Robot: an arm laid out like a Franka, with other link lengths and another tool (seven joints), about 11 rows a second.
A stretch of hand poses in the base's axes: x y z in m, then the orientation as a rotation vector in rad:
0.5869, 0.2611, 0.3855, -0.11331, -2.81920, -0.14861
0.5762, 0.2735, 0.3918, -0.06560, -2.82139, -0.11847
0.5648, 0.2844, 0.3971, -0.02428, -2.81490, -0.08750
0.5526, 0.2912, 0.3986, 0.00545, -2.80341, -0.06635
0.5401, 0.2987, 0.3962, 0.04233, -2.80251, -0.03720
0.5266, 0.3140, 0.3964, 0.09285, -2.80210, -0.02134
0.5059, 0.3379, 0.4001, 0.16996, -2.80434, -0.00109
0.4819, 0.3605, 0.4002, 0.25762, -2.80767, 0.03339
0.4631, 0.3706, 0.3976, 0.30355, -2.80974, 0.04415
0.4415, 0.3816, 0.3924, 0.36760, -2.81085, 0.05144
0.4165, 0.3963, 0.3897, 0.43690, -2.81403, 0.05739
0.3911, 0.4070, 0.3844, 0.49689, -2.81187, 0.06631
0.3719, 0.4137, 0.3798, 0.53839, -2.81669, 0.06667
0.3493, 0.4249, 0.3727, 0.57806, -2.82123, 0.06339
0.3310, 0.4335, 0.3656, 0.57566, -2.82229, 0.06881
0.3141, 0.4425, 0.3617, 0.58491, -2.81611, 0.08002
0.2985, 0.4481, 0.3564, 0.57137, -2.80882, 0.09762
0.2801, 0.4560, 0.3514, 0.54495, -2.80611, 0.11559
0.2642, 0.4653, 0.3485, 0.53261, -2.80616, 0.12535
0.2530, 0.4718, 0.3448, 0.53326, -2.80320, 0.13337
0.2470, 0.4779, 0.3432, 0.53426, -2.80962, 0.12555
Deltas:
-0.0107, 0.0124, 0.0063, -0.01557, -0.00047, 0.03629
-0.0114, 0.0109, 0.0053, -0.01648, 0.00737, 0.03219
-0.0122, 0.0068, 0.0015, -0.01094, 0.01157, 0.02329
-0.0125, 0.0075, -0.0024, -0.01584, 0.00045, 0.02903
-0.0135, 0.0153, 0.0002, -0.00499, -0.00115, 0.03689
-0.0207, 0.0239, 0.0037, -0.00475, -0.00622, 0.05564
-0.0240, 0.0226, 0.0001, -0.01308, -0.01083, 0.06428
-0.0188, 0.0101, -0.0026, -0.00168, -0.00652, 0.03270
-0.0216, 0.0110, -0.0052, 0.00287, -0.00778, 0.04468
-0.0250, 0.0147, -0.0027, 0.00485, -0.01159, 0.04773
-0.0254, 0.0107, -0.0053, 0.00109, -0.00689, 0.04191
-0.0192, 0.0067, -0.0046, 0.00583, -0.01074, 0.02765
-0.0226, 0.0112, -0.0071, 0.00804, -0.01013, 0.02593
-0.0183, 0.0086, -0.0071, -0.00370, -0.00148, -0.00125
-0.0169, 0.0090, -0.0039, -0.00748, 0.00265, 0.00795
-0.0156, 0.0056, -0.0053, -0.01489, 0.00625, -0.00669
-0.0184, 0.0079, -0.0050, -0.01591, 0.00351, -0.01590
-0.0159, 0.0093, -0.0029, -0.00808, 0.00003, -0.00743
-0.0112, 0.0065, -0.0037, -0.00583, 0.00143, 0.00150
-0.0060, 0.0061, -0.0016, 0.00659, -0.00503, -0.00066

